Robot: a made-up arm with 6 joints.
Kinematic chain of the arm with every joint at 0, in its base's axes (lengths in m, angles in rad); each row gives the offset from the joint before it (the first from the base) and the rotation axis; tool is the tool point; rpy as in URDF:
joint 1: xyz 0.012 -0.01 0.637 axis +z
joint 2: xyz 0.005 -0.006 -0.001 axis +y
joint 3: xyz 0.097 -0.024 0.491 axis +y
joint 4: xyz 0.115 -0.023 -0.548 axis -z
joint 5: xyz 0 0.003 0.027 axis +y
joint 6: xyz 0.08 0 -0.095 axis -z
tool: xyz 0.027 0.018 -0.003 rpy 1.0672 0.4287 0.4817
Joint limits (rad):
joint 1: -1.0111..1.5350
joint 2: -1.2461..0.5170
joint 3: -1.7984..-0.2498
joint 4: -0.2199..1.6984
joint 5: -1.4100..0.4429
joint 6: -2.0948..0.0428
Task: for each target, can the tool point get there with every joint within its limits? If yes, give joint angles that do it. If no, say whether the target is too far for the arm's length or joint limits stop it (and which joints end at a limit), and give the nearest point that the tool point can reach.
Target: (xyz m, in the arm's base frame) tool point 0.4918 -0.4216 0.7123
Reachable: yes | joints -0.6536 0.0890 -0.6488 0.0872 -0.2692 -1.8058
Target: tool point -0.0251 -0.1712 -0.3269
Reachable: no: joint limits stop it (at a limit: joint 1, joint 2, joint 3, joint 5, joint 6) | nearest point 0.0791 -0.3161 0.3452 | short by 0.695 m
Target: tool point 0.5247 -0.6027 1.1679
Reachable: yes | joints -0.7825 0.1280 -1.3764 0.2549 -0.4353 -0.3107
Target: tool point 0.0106 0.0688 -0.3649
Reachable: no: joint limits stop it (at a limit: joint 1, joint 2, joint 3, joint 4, joint 5, joint 6) | nearest point 0.0449 0.3068 0.3389 | short by 0.744 m
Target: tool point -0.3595 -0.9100 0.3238
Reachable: no: joint limits stop it (at a limit: joint 1, joint 2, joint 6) | nearest point 0.1200 -0.5498 0.4737 | short by 0.618 m
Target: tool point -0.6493 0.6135 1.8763
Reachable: no: too far | nearest point -0.4203 0.3976 1.5239 | short by 0.473 m
